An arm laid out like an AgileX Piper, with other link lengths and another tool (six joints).
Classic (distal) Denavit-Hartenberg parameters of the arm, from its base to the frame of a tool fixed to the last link. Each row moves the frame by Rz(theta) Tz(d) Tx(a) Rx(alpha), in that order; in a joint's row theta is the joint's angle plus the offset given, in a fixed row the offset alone. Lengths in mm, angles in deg.
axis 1: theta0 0  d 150.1  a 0  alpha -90
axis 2: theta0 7.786  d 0  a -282.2  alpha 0
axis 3: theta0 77.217  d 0  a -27.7  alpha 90
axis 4: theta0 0  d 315.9  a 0  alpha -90
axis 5: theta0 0  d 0  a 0  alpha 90
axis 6: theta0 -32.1  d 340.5  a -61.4  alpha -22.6
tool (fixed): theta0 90  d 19.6  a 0  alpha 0
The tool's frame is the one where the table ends.
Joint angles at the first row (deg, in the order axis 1, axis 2, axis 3, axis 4, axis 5, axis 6):
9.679 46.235 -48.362 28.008 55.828 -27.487
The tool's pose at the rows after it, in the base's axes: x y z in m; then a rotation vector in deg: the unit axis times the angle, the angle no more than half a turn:
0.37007 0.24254 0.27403 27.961 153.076 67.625
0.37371 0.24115 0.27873 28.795 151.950 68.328
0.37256 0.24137 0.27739 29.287 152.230 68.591
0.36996 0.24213 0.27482 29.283 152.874 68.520
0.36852 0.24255 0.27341 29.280 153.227 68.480
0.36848 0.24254 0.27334 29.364 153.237 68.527
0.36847 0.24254 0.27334 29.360 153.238 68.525
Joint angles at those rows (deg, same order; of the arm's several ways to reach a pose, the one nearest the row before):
9.680 45.241 -48.362 28.439 52.547 -25.272
9.680 45.101 -48.362 28.464 51.778 -24.523
9.681 45.102 -48.362 28.463 52.120 -24.116
9.678 45.102 -48.363 28.466 52.719 -24.119
9.681 45.101 -48.361 28.464 53.043 -24.116
9.681 45.103 -48.363 28.463 53.067 -24.048
9.680 45.102 -48.362 28.464 53.068 -24.052

